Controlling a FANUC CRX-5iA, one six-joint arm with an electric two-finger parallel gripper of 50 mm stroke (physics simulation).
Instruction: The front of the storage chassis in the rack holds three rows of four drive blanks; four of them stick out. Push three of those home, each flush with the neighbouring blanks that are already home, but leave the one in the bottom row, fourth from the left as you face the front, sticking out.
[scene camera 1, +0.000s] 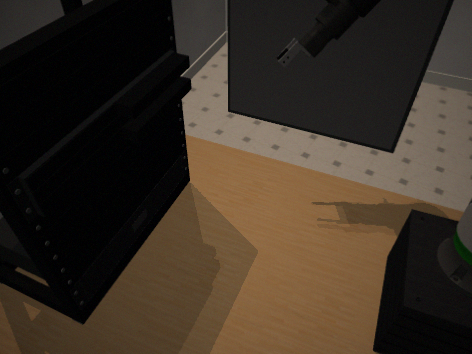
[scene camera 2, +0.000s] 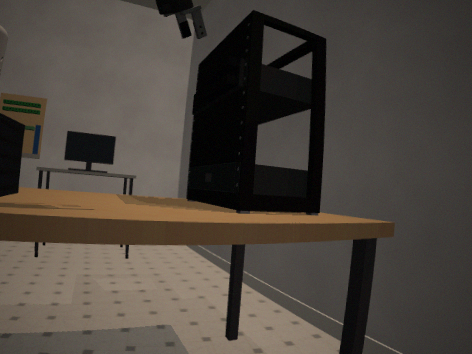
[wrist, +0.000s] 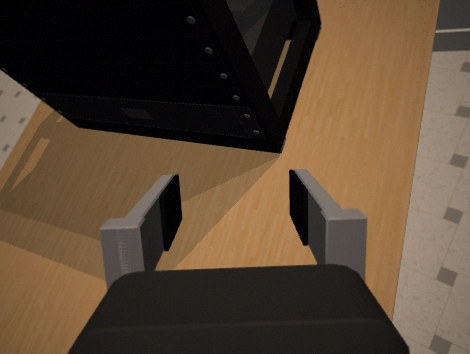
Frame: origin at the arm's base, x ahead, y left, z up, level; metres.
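Seen in the pictures: gripper, between the fingertips: (scene camera 1: 280, 62) (scene camera 2: 194, 37) (wrist: 234, 194).
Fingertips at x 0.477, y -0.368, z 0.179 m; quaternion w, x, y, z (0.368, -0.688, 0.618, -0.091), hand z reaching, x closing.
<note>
Offsets run from my fingertips to a thing's top centre. "*": to the spot under its first point.
The black rack (scene camera 1: 55, 257) (scene camera 2: 247, 125) (wrist: 270, 132) stands on the table. Its dark front faces the robot. In scene camera 1, two dark blocks jut out at the far end of the front, an upper one {* dx +0.195, dy +0.199, dz +0.067 m} (scene camera 1: 175, 65) and a lower one {* dx +0.202, dy +0.256, dz +0.009 m} (scene camera 1: 165, 102). The front is too dark to tell the separate drive blanks, their rows or which are flush. In scene camera 2 a small part {* dx +0.278, dy +0.546, dz +0.017 m} (scene camera 2: 195, 104) juts from the front's left edge. My gripper (scene camera 1: 281, 60) (scene camera 2: 193, 36) (wrist: 234, 194) is open and empty, high up and clear of the rack's front.
The wooden table (scene camera 1: 295, 285) (scene camera 2: 310, 231) (wrist: 365, 125) carries the rack and the robot's dark base block (scene camera 1: 425, 260) (scene camera 2: 10, 155). A dark panel (scene camera 1: 325, 85) stands beyond the table. A monitor (scene camera 2: 90, 147) stands on a desk at the back. The wall (scene camera 2: 400, 125) is behind the rack.
</note>
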